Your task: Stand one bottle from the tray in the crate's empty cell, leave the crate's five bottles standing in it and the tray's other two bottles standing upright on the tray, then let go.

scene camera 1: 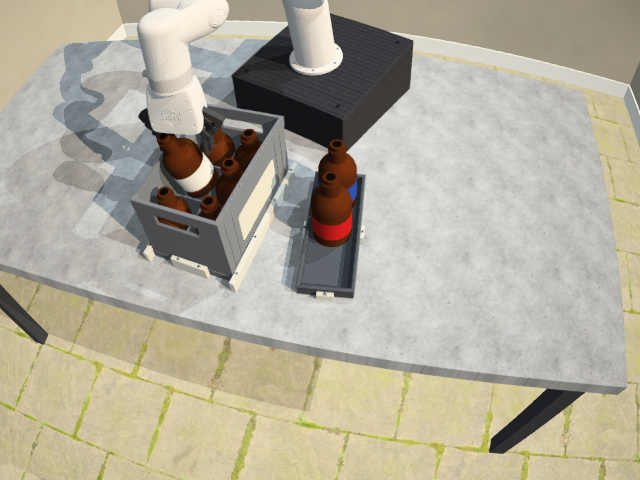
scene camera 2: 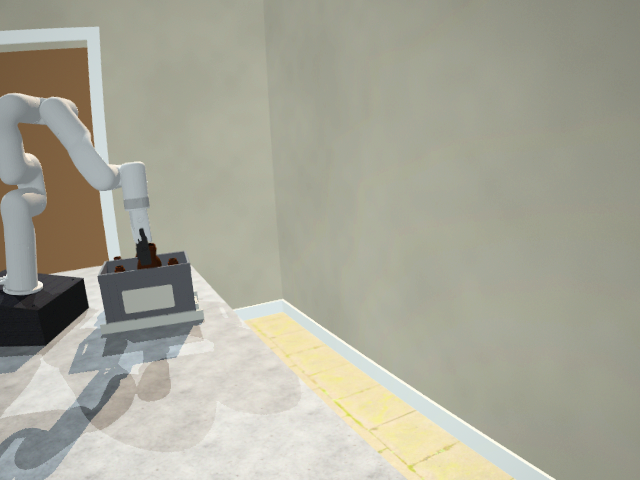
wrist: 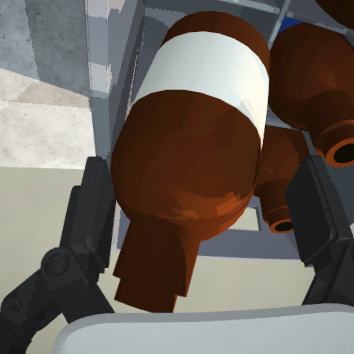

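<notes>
The white-labelled brown bottle leans steeply in the grey crate, its neck toward the upper left in scene camera 1; its base is partly hidden. My gripper is spread wide, with this bottle's shoulder between the fingers, close to one finger and apart from the other. The neck is not clamped. Crate bottles stand around it. The red-labelled bottle and blue-labelled bottle stand upright on the tray.
The black robot base block stands behind the crate and tray. The crate's walls rise close around the bottles and fingers. Pale blocks and a long strip lie along the crate's foot.
</notes>
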